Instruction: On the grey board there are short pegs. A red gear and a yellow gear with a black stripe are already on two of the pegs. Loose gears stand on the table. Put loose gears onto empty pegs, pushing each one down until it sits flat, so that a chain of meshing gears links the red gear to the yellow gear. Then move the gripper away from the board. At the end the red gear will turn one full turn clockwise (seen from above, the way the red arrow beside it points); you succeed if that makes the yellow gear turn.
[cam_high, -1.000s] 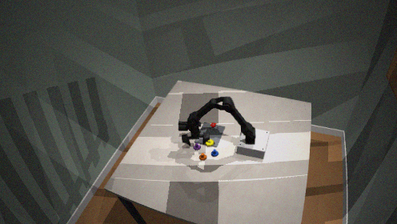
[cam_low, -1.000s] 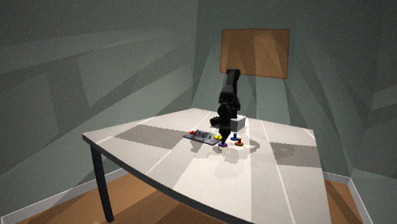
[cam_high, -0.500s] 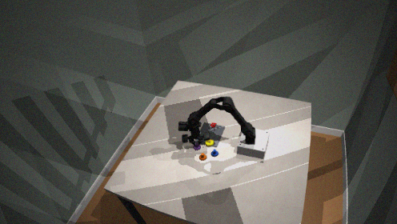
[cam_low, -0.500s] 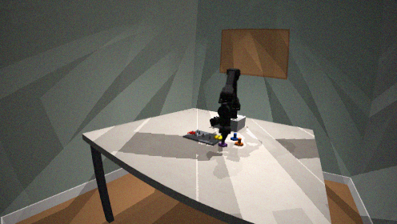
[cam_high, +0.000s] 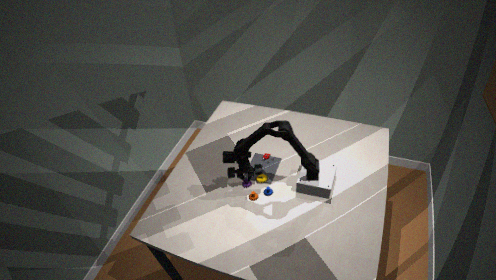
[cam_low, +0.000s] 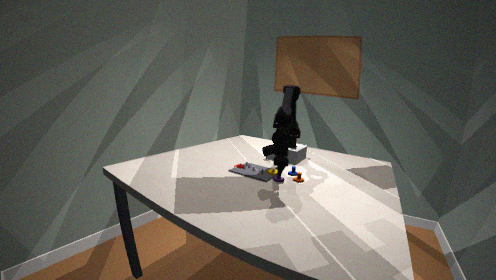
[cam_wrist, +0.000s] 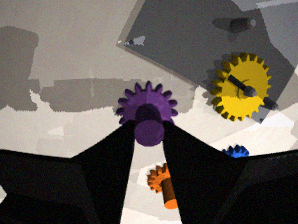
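Right now the red gear is 22 cm to the right of my gripper tip, 8 cm behind it and 2 cm below it. Also, from my gripper tip: orange gear (8 cm to the left, 5 cm behind, 2 cm below); blue gear (13 cm behind, 4 cm to the left, 2 cm below); purple gear (1 cm below).
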